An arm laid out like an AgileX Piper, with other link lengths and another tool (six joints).
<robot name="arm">
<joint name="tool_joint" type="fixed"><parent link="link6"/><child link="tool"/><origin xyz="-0.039 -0.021 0.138" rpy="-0.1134 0 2.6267"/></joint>
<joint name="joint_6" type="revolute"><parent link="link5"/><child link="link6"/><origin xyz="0 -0.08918 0" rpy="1.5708 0 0"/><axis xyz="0 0 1"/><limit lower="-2.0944" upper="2.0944"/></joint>
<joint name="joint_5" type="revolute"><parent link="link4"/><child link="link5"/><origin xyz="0 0 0" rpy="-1.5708 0 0"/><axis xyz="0 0 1"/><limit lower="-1.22" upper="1.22"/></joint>
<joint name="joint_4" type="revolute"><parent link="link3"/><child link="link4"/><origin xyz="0.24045 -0.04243 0" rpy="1.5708 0 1.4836"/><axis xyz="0 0 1"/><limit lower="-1.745" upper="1.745"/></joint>
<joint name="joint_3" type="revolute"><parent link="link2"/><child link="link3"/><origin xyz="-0.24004 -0.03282 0" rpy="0 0 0"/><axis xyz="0 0 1"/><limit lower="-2.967" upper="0"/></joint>
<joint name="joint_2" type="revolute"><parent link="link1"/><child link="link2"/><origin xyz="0 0 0" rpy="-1.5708 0 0"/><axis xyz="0 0 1"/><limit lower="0" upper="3.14"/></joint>
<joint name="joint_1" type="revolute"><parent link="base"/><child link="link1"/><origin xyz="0 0 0.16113" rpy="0 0 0"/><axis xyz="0 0 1"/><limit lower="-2.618" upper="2.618"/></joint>
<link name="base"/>
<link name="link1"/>
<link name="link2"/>
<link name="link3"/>
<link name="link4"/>
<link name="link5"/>
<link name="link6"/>
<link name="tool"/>
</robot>
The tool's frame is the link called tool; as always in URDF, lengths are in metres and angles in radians.
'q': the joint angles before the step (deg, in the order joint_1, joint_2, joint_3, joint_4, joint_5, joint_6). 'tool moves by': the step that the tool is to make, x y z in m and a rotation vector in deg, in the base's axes. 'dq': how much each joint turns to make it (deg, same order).
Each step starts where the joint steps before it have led.
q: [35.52, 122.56, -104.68, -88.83, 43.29, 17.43]
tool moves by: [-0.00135, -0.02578, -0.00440, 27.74, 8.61, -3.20]
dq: [-3.65, -4.39, 0.01, 24.31, -6.23, 3.92]
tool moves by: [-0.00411, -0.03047, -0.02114, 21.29, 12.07, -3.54]
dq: [-6.42, -3.46, 0.11, 32.88, -1.76, -10.99]
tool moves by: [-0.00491, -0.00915, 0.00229, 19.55, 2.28, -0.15]
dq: [-5.66, -4.48, 6.65, 26.24, -9.54, -9.20]
